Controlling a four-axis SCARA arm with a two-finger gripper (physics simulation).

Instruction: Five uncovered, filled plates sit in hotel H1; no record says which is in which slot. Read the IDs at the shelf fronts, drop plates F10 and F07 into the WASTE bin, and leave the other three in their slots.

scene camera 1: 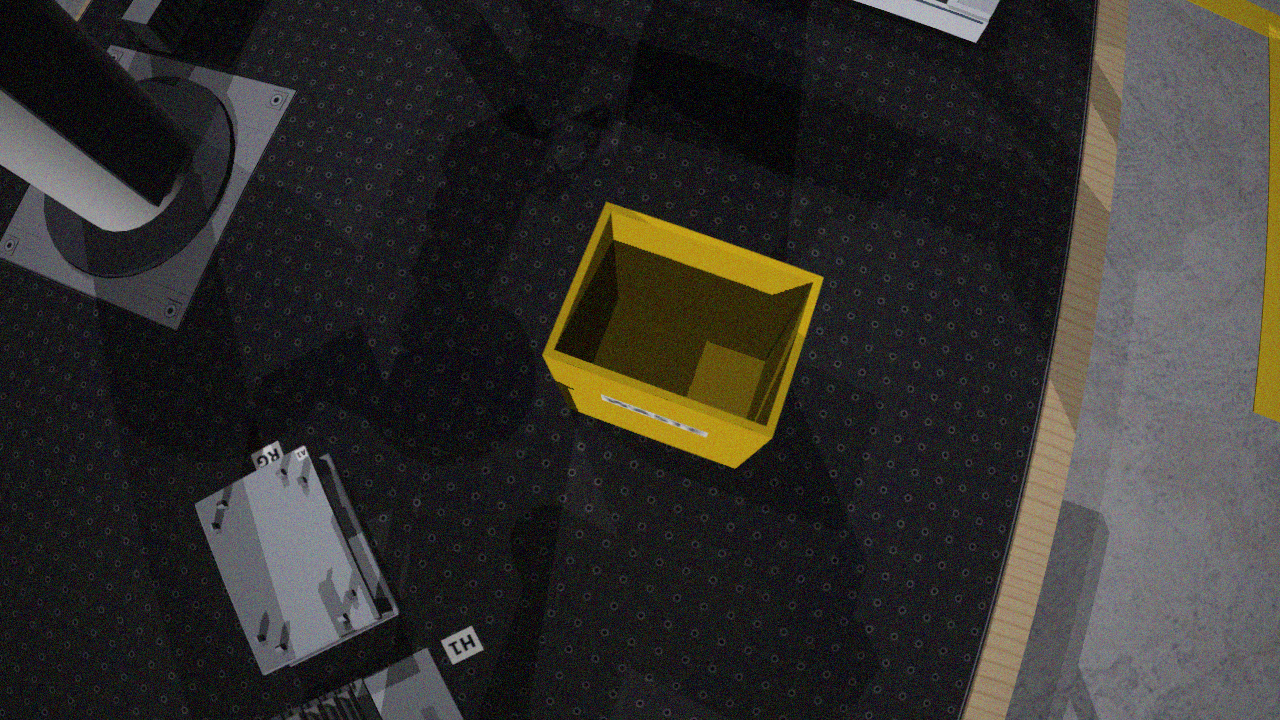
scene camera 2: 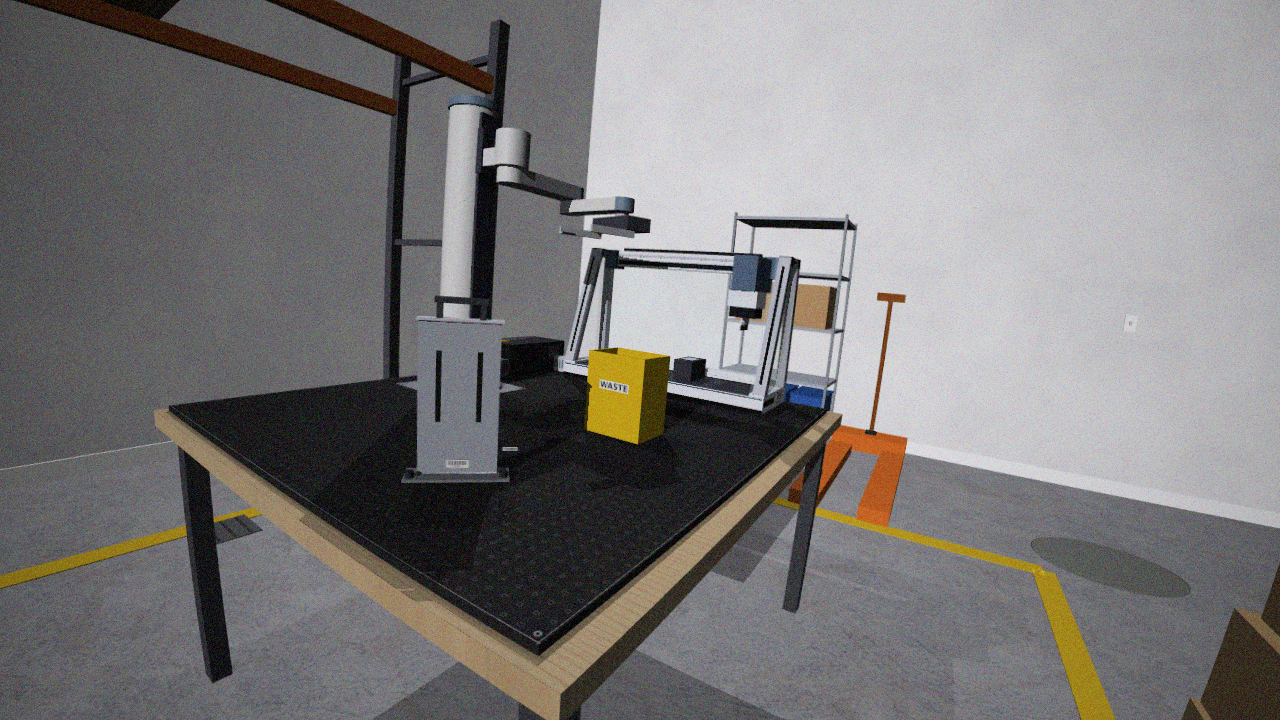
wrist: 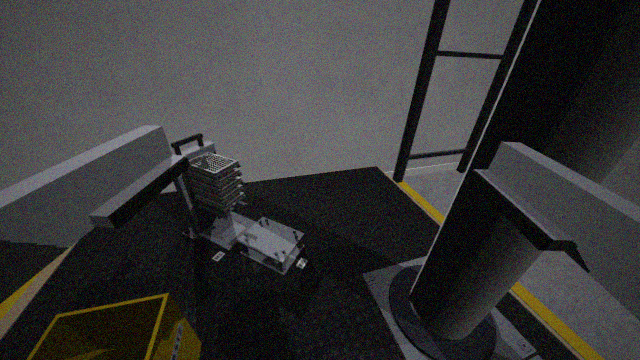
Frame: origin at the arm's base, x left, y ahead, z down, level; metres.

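Where they show: gripper, between the fingertips: (scene camera 2: 574, 228) (wrist: 329, 152); arm's base, origin of its link: (scene camera 1: 143, 178) (wrist: 437, 310).
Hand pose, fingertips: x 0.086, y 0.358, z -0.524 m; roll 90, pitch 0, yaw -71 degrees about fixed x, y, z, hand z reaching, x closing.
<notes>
Each offset is from my fingertips to the top centre of the thing. "spot": to the spot under its first point.
Hotel H1 (scene camera 2: 459, 376) (wrist: 215, 187) shows its slotted grey back in scene camera 2. In the wrist view it holds a stack of several plates, a gridded one on top; their IDs are too small to read. In scene camera 1 part of the stack shows at the bottom edge, near the H1 label @[spot: dx -0.403, dy +0.188, dz +0.511 m] (scene camera 1: 461, 643) (wrist: 218, 256). The yellow WASTE bin @[dx -0.112, dy +0.288, dz +0.311 m] (scene camera 1: 742, 445) (scene camera 2: 613, 416) (wrist: 190, 342) stands upright; no plate shows inside it in scene camera 1. My gripper (scene camera 2: 599, 232) (wrist: 329, 152) is open and empty, high above the table, with its fingers at both sides of the wrist view.
A low grey stand (scene camera 1: 286, 546) (wrist: 270, 242) labelled RG lies beside the hotel. The arm's column (scene camera 2: 458, 205) (wrist: 480, 280) rises from a grey base plate @[spot: dx +0.027, dy -0.256, dz +0.511 m] (scene camera 1: 250, 107). A gantry machine (scene camera 2: 680, 259) stands beyond the bin. A wooden edge (scene camera 1: 1065, 358) borders the table.
</notes>
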